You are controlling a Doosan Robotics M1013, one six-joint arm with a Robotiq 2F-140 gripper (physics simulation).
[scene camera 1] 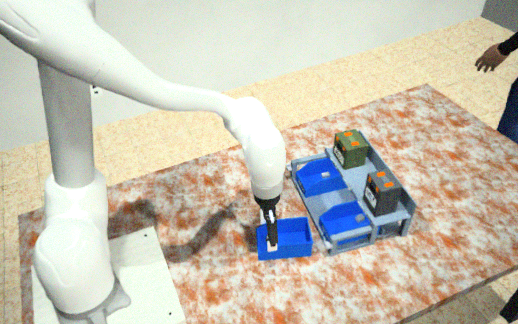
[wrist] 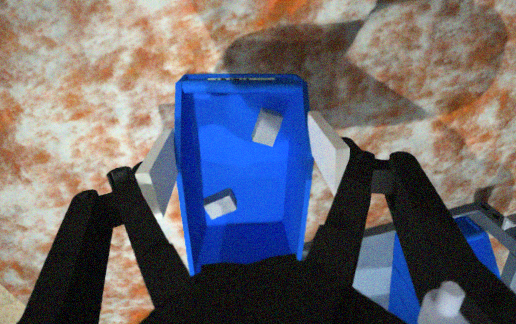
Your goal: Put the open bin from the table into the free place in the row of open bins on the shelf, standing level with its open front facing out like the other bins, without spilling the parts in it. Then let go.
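Where they show: gripper, fingertip midpoint: [scene camera 1: 268,236] [wrist: 242,138]; arm's base at its link origin: [scene camera 1: 89,297].
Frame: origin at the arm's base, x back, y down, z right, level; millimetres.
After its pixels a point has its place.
The blue open bin [scene camera 1: 295,246] {y 1, x -572, z 222 mm} [wrist: 245,172] {y 58, x -583, z 166 mm} stands level on the table, left of the shelf in the scene view. Its low, labelled front lip is at the top in the wrist view. Two small grey parts [wrist: 267,127] {y 43, x -547, z 122 mm} [wrist: 220,205] {y 43, x -595, z 204 mm} lie inside. My gripper [scene camera 1: 270,239] {y 1, x -529, z 139 mm} [wrist: 242,138] {y 1, x -529, z 139 mm} points down over the bin, its pads against the outer faces of both side walls, shut on it. The far finger is mostly hidden in the scene view. The grey-blue shelf [scene camera 1: 327,202] {y 55, x -809, z 116 mm} [wrist: 372,265] {y 55, x -798, z 96 mm} holds two blue bins [scene camera 1: 319,177] {y 52, x -868, z 7 mm} [scene camera 1: 345,221] {y 52, x -797, z 218 mm}, with a free place between them.
A green box [scene camera 1: 351,149] {y -134, x -912, z 101 mm} and a dark grey box [scene camera 1: 382,195] {y -143, x -828, z 311 mm} stand on the shelf's raised back level. The shelf has a raised rim and end frames. The mottled table [scene camera 1: 220,290] {y 61, x -319, z 175 mm} surrounds it. A person's hand [scene camera 1: 492,57] shows beyond the table at the upper right.
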